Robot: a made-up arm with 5 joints.
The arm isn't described. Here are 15 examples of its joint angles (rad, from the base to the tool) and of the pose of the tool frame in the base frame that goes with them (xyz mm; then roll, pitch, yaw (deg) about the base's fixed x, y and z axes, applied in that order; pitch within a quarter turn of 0, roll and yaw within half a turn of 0).
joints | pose
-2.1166 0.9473 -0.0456 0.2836 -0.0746 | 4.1 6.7 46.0 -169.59 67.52 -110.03
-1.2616 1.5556 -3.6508 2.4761 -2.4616 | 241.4 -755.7 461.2 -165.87 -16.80 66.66
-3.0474 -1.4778 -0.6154 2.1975 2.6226 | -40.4 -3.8 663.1 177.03 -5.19 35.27
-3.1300 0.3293 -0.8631 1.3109 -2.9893 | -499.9 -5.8 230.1 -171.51 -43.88 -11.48
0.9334 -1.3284 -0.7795 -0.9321 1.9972 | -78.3 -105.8 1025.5 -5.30 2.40 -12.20
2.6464 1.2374 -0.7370 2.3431 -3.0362 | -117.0 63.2 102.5 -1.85 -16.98 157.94
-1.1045 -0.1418 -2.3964 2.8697 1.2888 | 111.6 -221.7 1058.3 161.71 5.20 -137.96
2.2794 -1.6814 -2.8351 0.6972 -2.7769 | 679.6 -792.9 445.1 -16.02 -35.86 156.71
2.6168 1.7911 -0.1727 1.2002 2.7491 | 196.9 -114.0 241.4 7.30 -17.05 126.35
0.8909 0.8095 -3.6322 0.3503 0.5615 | 244.7 302.7 1247.6 -22.84 -31.68 -90.23
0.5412 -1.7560 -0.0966 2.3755 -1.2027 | 17.7 10.6 435.1 -151.73 10.35 102.53
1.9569 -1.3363 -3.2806 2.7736 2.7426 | 274.4 -675.0 637.9 -54.27 62.55 54.67
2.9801 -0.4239 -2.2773 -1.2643 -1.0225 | 170.8 -27.8 1251.5 -42.67 22.49 -76.72
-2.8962 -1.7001 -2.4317 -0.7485 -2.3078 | 933.4 233.8 440.9 -102.89 -41.50 -67.31
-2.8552 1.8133 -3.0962 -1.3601 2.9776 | -772.8 -227.6 360.6 -5.08 28.15 -174.26
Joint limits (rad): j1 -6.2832..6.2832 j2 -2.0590..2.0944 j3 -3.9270..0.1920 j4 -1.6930..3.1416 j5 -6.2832..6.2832
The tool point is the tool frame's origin. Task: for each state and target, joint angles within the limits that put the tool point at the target. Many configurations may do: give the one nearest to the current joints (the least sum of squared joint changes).
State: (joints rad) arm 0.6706 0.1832 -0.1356 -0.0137 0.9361
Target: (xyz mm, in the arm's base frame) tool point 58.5 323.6 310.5
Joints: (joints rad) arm 1.3919 -0.3182 0.0386 -0.1820 0.9361
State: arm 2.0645 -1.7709 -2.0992 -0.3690 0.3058
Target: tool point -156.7 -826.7 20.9
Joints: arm 1.3835 -2.0590 -2.5749 -1.0309 0.3058
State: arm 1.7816 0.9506 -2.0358 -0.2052 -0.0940
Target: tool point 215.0 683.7 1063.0
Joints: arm 1.2661 0.4430 -2.1768 -0.4781 -0.0940
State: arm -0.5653 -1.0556 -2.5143 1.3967 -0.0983
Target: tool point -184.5 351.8 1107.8
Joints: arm -1.0878 -1.2512 -2.0808 1.8351 -0.0983
